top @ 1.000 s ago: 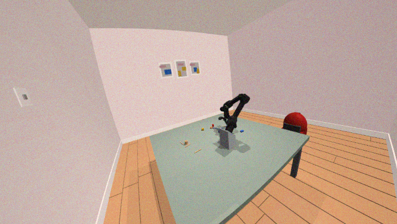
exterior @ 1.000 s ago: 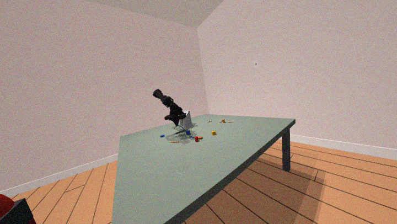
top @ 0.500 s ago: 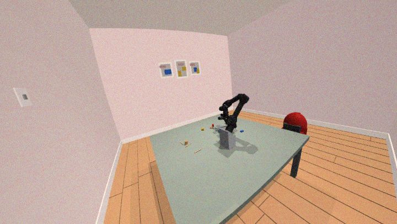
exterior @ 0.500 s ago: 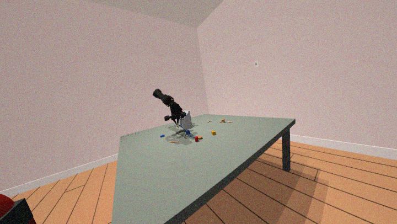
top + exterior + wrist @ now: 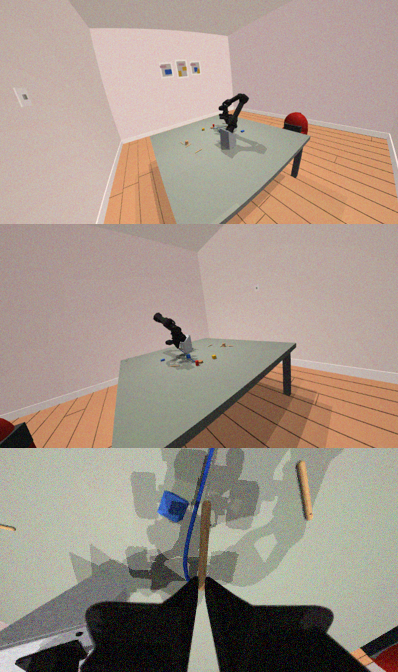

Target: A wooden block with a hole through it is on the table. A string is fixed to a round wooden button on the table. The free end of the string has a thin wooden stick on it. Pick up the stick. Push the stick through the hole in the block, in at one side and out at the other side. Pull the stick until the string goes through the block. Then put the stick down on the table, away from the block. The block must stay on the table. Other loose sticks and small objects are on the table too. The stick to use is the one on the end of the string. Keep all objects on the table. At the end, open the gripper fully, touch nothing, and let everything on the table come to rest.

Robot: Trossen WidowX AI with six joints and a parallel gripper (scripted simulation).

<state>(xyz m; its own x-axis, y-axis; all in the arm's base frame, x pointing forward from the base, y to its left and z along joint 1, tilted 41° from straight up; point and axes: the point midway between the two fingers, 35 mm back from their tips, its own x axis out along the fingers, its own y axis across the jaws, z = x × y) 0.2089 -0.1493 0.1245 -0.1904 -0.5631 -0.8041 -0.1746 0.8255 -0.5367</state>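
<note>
Now: the thin wooden stick 10 mm ahead of my gripper tip. From my gripper tip the other things lie so: blue block: 130 mm behind, 110 mm to the right, 100 mm below; then thin stick: 120 mm to the right, 100 mm below, 100 mm ahead; then round wooden button: 240 mm ahead, 100 mm below, 50 mm to the left.
</note>
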